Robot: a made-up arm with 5 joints.
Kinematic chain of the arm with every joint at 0, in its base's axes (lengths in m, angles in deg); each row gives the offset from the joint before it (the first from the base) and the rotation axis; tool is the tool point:
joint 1: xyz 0 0 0.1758 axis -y
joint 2: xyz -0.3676 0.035 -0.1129 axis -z
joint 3: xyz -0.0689 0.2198 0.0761 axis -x
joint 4: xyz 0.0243 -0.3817 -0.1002 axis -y
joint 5: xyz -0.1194 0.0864 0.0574 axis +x
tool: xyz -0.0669 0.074 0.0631
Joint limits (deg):
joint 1: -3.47..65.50
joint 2: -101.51..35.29
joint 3: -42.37..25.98
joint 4: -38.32..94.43
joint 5: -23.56..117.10
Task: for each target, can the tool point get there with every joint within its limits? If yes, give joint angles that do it. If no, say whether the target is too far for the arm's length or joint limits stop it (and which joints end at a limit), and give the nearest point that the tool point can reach.
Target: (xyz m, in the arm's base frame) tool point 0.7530 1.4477 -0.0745
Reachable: no: too far | nearest point 0.2250 0.3286 -0.2918 | short by 1.256 m
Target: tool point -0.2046 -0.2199 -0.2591
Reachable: yes | joints 29.39 -86.03 -9.44 63.65 21.92
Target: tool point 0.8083 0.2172 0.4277
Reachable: no: joint limits stop it (at a limit: joint 1, joint 2, joint 4, joint 5) | nearest point 0.1770 -0.0447 -0.0535 | short by 0.836 m
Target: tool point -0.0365 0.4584 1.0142
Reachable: no: joint limits stop it (at a limit: joint 1, joint 2, joint 3, joint 4) | nearest point -0.4142 0.1175 0.4055 | short by 0.793 m
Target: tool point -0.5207 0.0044 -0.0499
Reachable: yes | joints 20.94 1.30 -14.31 -11.72 17.71
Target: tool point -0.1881 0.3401 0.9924
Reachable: no: joint limits stop it (at a limit: joint 1, joint 2, joint 3, joint 4) | nearest point -0.4214 0.1038 0.4157 | short by 0.666 m
